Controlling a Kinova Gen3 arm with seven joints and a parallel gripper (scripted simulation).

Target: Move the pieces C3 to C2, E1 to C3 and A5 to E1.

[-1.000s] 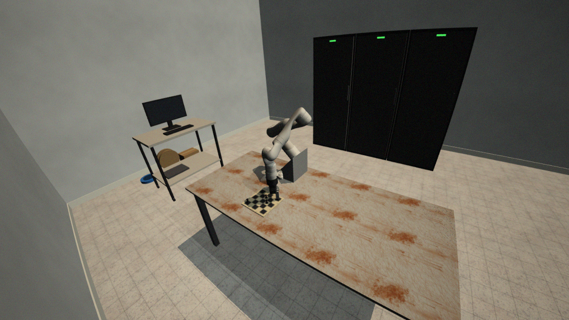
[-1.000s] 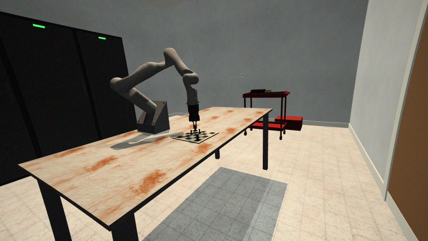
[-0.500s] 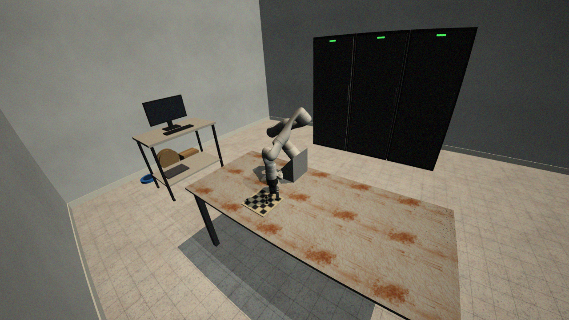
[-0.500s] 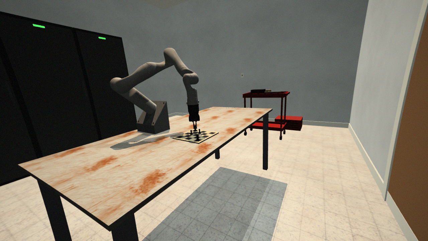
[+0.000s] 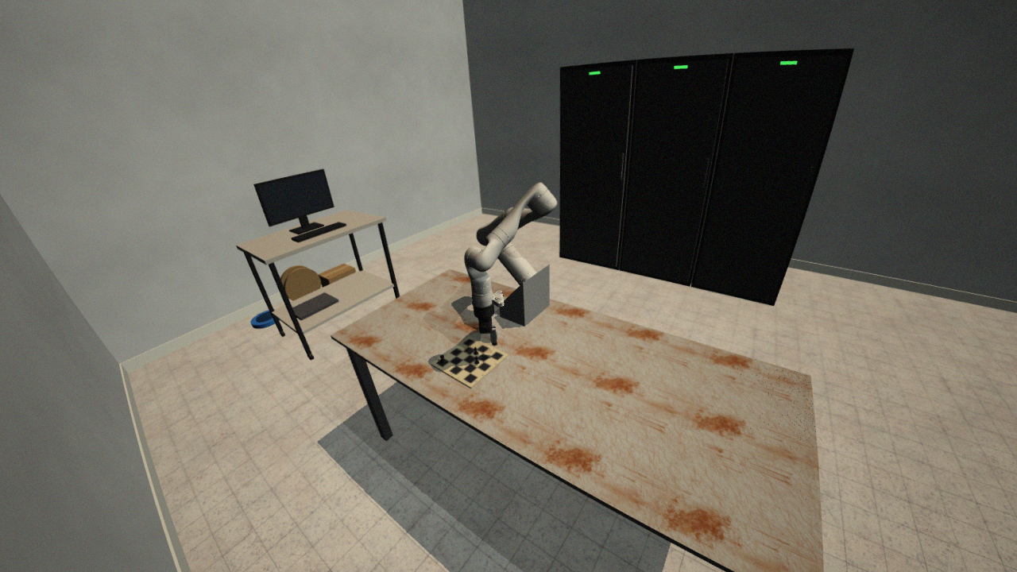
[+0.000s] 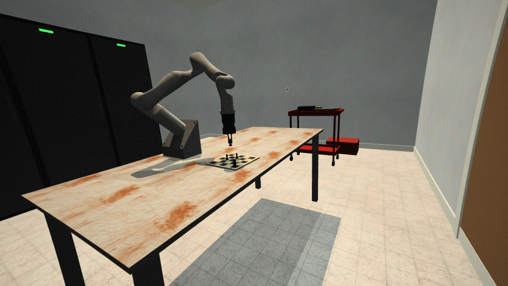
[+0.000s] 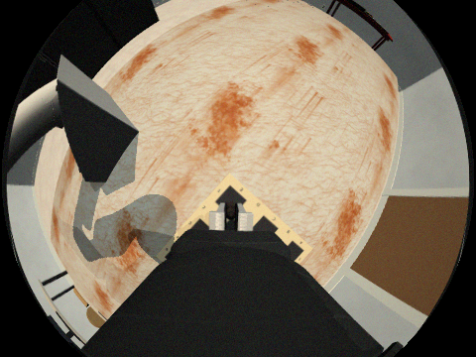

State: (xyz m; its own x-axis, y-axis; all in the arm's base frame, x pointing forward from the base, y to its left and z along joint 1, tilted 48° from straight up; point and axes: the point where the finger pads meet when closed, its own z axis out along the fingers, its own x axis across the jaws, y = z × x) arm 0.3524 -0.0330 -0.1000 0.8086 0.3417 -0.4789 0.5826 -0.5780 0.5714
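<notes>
Now: the chessboard 100 mm below my hand, 80 mm to the right of it and 70 mm ahead of it. From my hand the other things lie so: black piece: 160 mm to the right, 130 mm ahead, 80 mm below.
</notes>
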